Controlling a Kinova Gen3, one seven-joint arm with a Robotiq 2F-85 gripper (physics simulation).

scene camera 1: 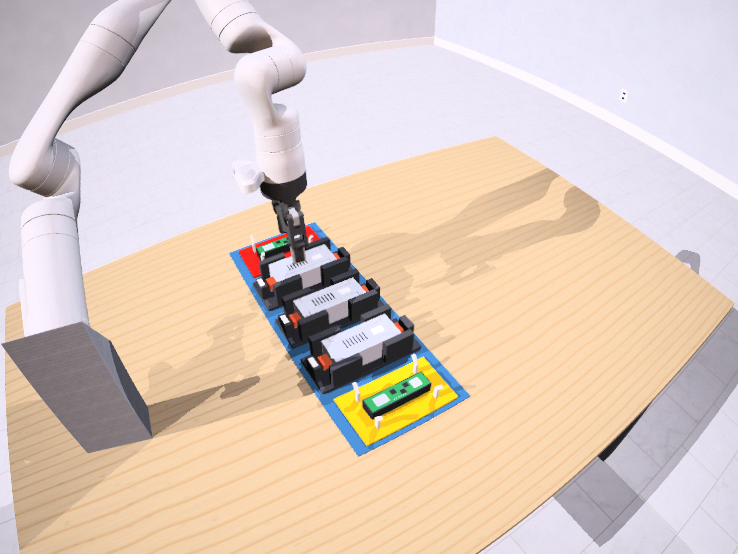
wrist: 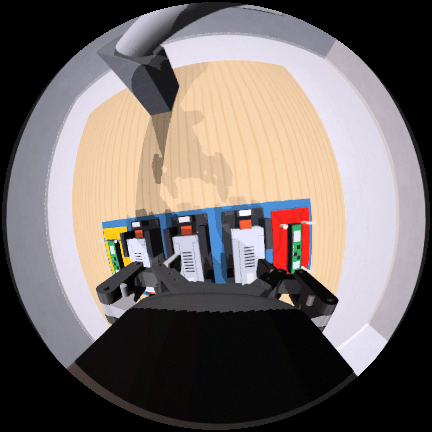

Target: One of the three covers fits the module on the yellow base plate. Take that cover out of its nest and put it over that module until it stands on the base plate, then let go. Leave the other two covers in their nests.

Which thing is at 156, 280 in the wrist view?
My gripper.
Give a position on a blue board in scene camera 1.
303, 343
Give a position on a yellow base plate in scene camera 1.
404, 415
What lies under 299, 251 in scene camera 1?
My gripper.
